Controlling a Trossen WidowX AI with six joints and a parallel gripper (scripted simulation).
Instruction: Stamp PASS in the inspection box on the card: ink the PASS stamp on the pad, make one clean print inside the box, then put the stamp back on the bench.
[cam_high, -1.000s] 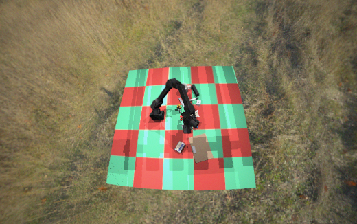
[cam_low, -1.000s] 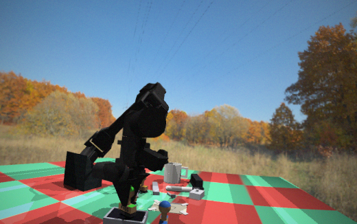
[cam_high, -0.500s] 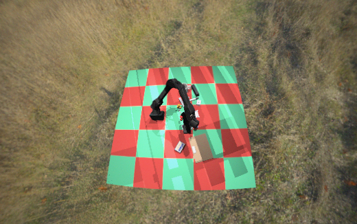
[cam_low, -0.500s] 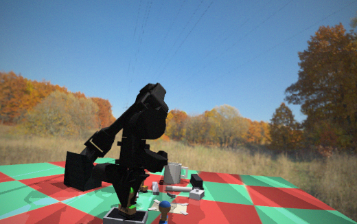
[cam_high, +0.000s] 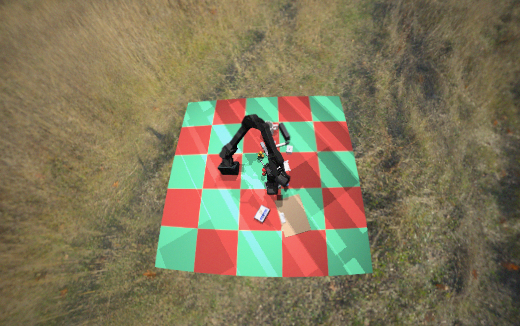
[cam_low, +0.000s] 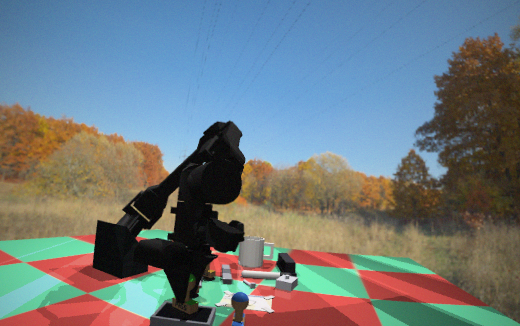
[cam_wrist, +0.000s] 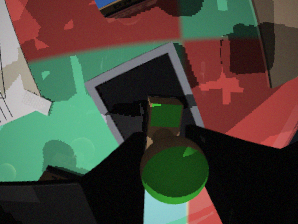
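Right now my gripper tip is right at the green-knobbed stamp. From my gripper tip the other things lie so: red-knobbed stamp: 6 cm behind, 8 cm to the left, 2 cm below; ink pad: 3 cm below; blue-knobbed stamp: 9 cm ahead, 2 cm to the left, 2 cm below.
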